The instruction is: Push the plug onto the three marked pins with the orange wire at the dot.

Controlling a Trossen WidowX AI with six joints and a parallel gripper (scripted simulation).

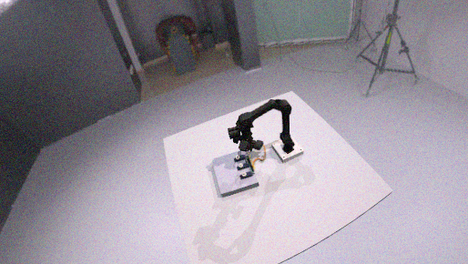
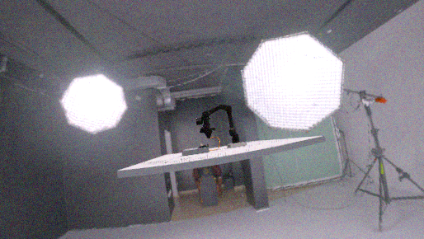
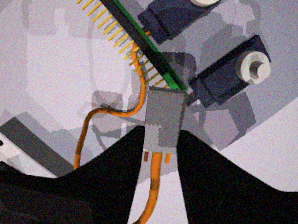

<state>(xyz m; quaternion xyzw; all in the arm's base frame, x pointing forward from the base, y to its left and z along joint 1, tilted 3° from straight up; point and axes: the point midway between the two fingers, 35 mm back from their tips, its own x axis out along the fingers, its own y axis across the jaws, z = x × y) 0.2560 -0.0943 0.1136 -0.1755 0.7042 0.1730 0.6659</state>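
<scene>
My gripper tip is 2 cm short of the green marked band and 5 cm above it. The rest, counted from my gripper tip: grey printed holder (18 cm ahead, 10 cm below).
</scene>
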